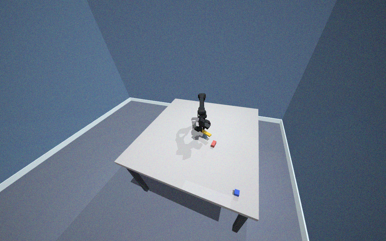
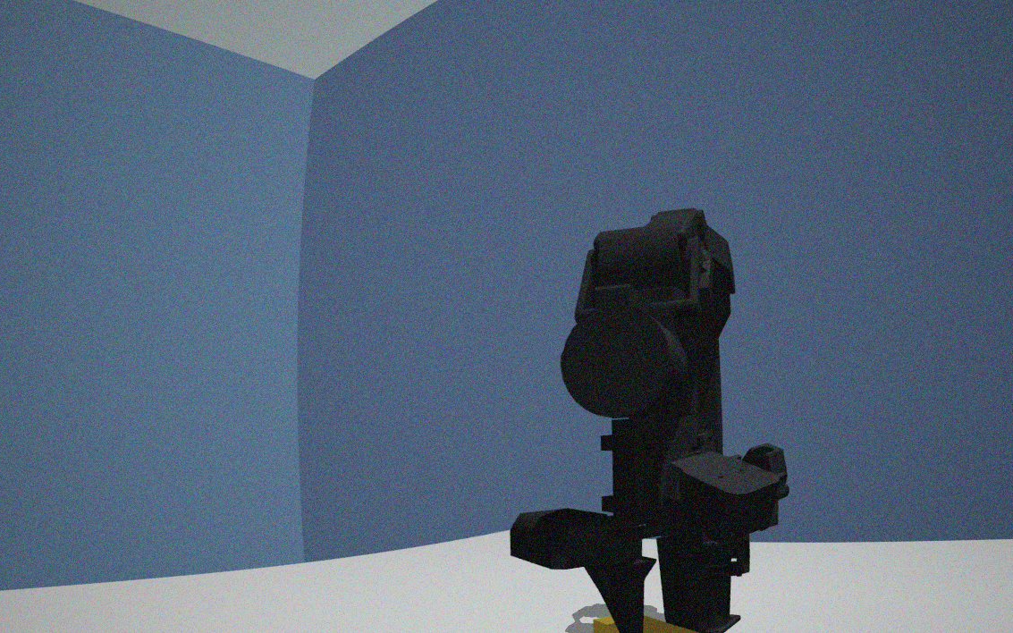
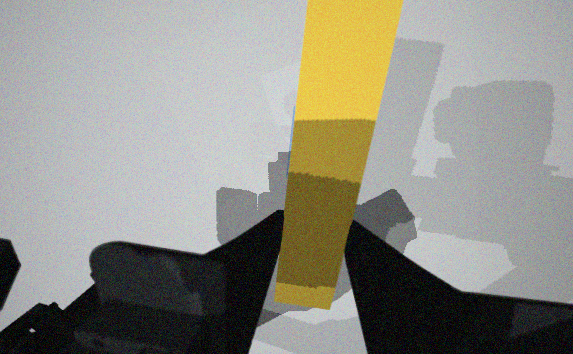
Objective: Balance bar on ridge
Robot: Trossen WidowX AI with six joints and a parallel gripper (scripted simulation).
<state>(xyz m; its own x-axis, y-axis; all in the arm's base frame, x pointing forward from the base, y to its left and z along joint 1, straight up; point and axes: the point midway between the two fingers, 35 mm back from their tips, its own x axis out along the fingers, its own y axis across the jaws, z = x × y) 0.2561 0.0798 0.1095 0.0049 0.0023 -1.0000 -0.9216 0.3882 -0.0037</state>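
The yellow bar lies 1 cm ahead of my gripper tip and 3 cm to the left of it. The rest, counted from my gripper tip: red block: 9 cm ahead, 15 cm to the left, 6 cm below; blue block: 48 cm ahead, 42 cm to the left, 6 cm below.
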